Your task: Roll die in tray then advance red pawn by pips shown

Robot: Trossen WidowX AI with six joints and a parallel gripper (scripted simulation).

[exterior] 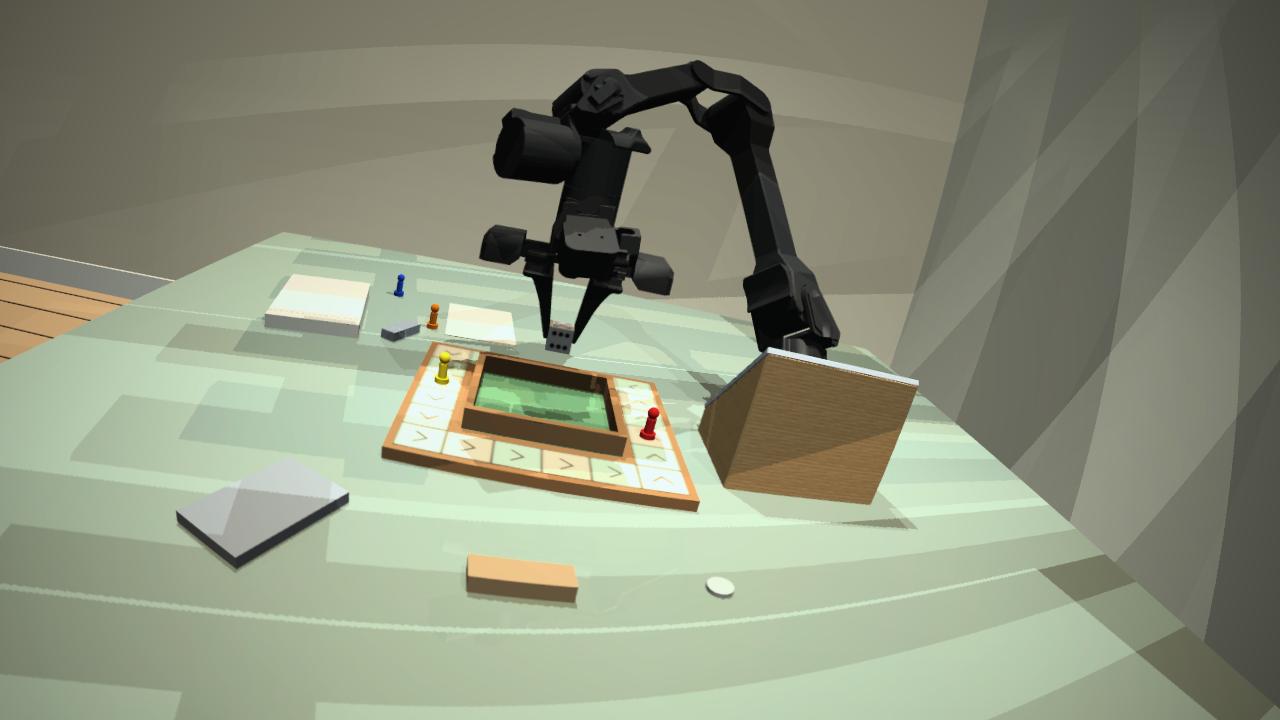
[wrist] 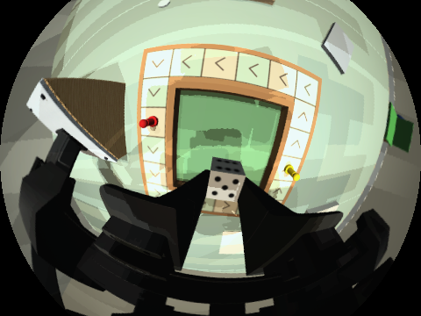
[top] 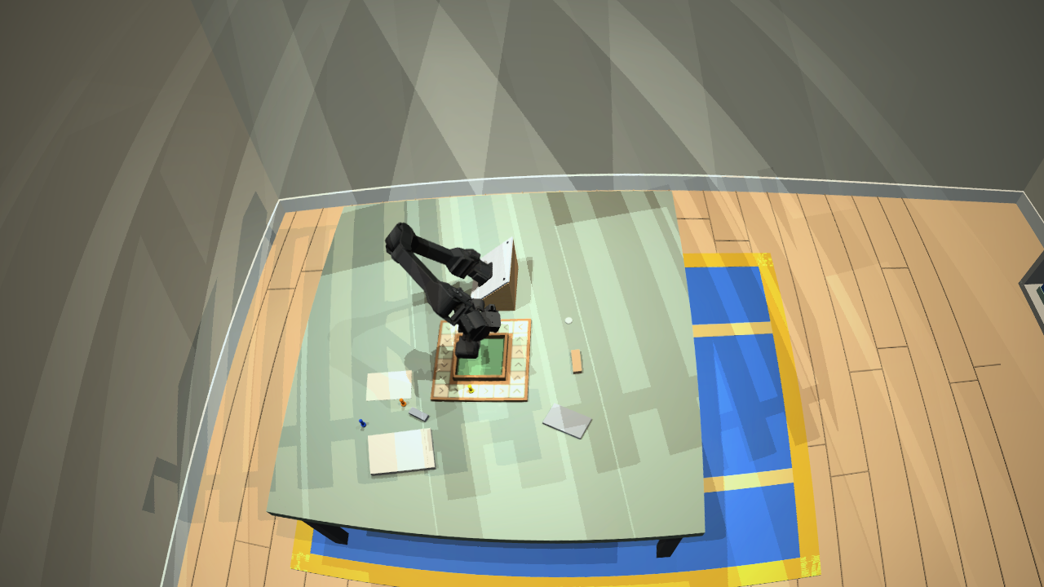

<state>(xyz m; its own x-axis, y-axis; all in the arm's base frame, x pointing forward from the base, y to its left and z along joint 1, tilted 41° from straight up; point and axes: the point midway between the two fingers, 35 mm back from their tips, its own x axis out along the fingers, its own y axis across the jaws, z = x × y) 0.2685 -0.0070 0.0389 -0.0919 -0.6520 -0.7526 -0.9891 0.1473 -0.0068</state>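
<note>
My gripper tip is 100 mm past the red pawn, 60 mm above it and 40 mm to the right of it. Round my gripper tip: yellow pawn: 110 mm ahead, 60 mm below, 20 mm to the right; then die: right at my gripper tip; then green tray: 80 mm below, 10 mm to the left.
</note>
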